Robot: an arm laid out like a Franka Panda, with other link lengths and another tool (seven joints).
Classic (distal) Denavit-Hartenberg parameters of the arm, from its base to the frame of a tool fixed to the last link. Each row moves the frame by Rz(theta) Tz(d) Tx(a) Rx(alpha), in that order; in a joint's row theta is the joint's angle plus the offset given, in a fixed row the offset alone. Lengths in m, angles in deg.
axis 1: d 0.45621; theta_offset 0; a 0; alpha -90
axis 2: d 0; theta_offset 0; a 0; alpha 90
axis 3: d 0.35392; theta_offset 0; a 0.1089; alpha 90
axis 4: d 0; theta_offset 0; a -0.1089; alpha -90
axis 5: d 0.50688; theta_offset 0; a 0; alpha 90
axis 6: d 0; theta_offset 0; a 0.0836; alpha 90
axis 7: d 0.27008; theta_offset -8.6; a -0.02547; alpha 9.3
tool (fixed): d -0.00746; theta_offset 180; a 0; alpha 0
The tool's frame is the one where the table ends.
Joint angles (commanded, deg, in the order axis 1, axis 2, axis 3, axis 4, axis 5, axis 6, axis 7), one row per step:
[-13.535 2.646 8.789 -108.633 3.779 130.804 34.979]
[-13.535 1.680 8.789 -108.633 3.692 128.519 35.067]
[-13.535 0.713 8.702 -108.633 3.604 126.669 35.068]
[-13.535 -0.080 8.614 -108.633 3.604 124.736 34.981]
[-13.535 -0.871 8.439 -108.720 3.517 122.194 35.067]
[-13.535 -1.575 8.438 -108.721 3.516 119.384 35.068]
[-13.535 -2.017 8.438 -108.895 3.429 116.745 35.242]
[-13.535 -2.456 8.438 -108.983 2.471 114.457 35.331]
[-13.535 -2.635 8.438 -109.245 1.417 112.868 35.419]
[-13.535 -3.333 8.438 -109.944 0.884 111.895 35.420]
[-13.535 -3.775 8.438 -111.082 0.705 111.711 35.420]
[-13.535 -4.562 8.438 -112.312 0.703 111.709 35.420]
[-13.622 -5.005 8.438 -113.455 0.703 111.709 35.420]
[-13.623 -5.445 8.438 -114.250 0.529 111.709 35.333]
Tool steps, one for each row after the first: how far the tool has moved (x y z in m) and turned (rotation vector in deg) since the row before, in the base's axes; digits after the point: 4 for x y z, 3 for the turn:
[-0.0098 0.0013 0.0072 -0.037 1.337 0.100]
[-0.0084 -0.0002 0.0083 -0.116 0.903 0.059]
[-0.0087 0.0001 0.0058 -0.008 1.146 0.112]
[-0.0119 -0.0008 0.0036 0.035 1.850 -0.084]
[-0.0126 0.0018 0.0031 0.136 2.106 0.154]
[-0.0126 0.0014 -0.0015 0.144 2.377 -0.005]
[-0.0113 -0.0021 0.0001 -0.757 2.020 0.287]
[-0.0089 -0.0030 -0.0035 -0.857 1.761 0.253]
[-0.0089 -0.0012 -0.0006 -0.517 1.033 0.158]
[-0.0073 -0.0001 -0.0070 -0.155 0.903 0.043]
[-0.0073 0.0006 -0.0036 -0.076 0.462 -0.013]
[-0.0067 -0.0005 -0.0067 -0.001 0.708 -0.101]
[-0.0048 -0.0003 -0.0032 -0.200 0.380 0.131]

